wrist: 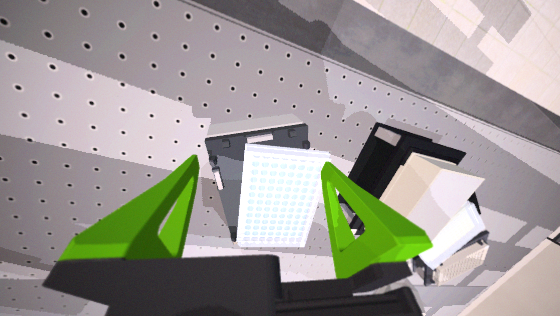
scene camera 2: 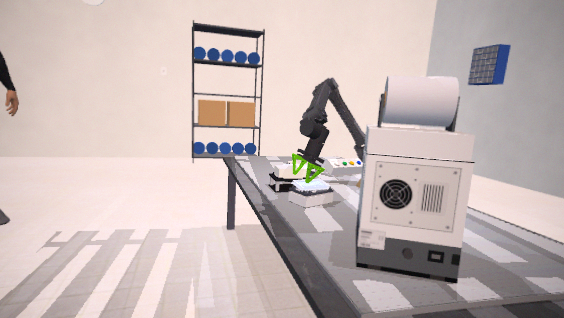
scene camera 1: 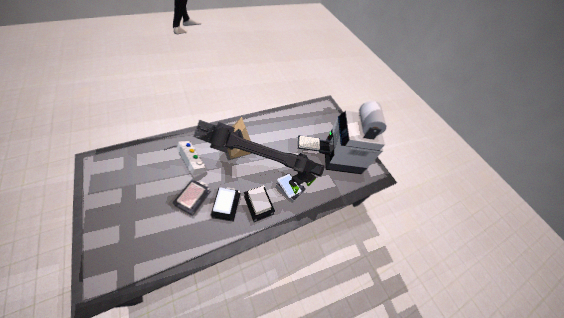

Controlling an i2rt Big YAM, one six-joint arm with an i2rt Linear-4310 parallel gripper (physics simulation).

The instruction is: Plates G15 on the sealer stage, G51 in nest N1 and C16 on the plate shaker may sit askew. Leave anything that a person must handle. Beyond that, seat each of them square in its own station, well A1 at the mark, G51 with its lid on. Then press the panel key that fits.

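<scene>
A clear plate with pale blue wells (scene camera 1: 286, 184) (scene camera 2: 310, 185) (wrist: 280, 200) sits askew on a low station with a dark top (scene camera 2: 312, 200) (wrist: 223, 156), apparently the shaker. My gripper (scene camera 1: 303, 184) (scene camera 2: 303, 177) (wrist: 264, 163) is open and empty above it, one finger to each side in the wrist view. A cream plate (scene camera 1: 308, 142) lies on the stage of the sealer (scene camera 1: 355, 150) (scene camera 2: 415, 150). A beige block-like plate (scene camera 1: 259, 200) (wrist: 430, 190), a white plate (scene camera 1: 225, 201) (wrist: 455, 235) and a pinkish plate (scene camera 1: 191, 195) (wrist: 462, 262) sit in dark holders. Labels and A1 marks are unreadable.
The key panel (scene camera 1: 191, 158) (scene camera 2: 345, 163) with coloured keys stands beyond the pinkish plate. A brown wedge-shaped object (scene camera 1: 242, 126) stands by the arm base. The table edge (scene camera 1: 235, 256) is near the holders. A person (scene camera 1: 180, 15) (scene camera 2: 11, 97) stands away from the table.
</scene>
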